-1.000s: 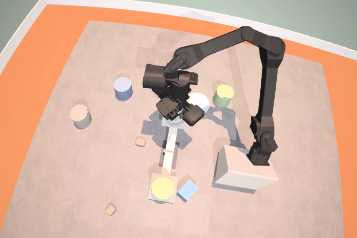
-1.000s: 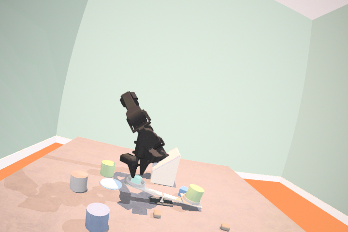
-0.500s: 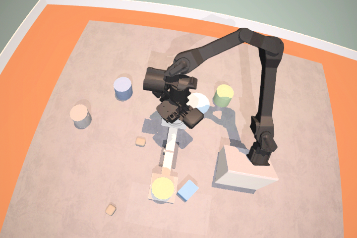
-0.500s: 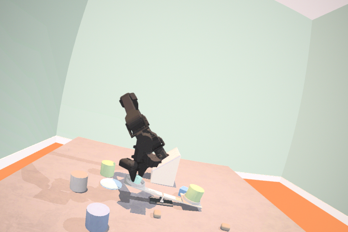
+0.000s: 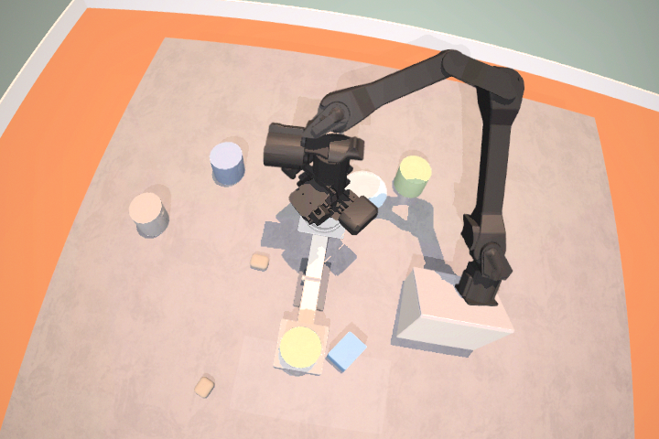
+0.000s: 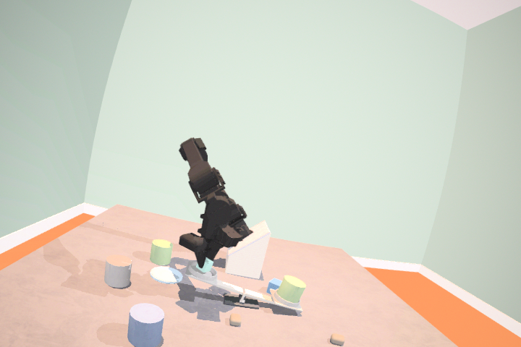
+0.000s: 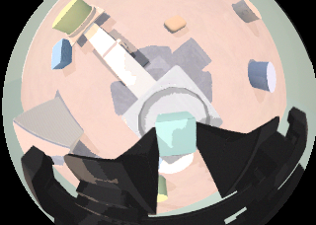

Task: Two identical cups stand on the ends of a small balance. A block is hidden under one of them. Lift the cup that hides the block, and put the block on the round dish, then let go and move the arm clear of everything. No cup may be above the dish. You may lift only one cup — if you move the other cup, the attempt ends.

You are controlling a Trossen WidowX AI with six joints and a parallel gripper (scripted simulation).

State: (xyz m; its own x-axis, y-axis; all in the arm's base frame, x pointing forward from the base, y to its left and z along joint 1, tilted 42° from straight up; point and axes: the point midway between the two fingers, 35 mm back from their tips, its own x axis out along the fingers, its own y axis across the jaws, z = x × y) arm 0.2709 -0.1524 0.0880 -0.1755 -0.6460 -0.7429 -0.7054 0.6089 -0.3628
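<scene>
The round light blue dish is 90 mm behind my gripper tip, 100 mm to the right of it and 90 mm below it. Round my gripper tip: blue block (50 mm behind, 260 mm to the left, 70 mm below); lilac-blue cylinder (230 mm ahead, 130 mm to the right, 60 mm below); pale green block (10 mm above).
</scene>
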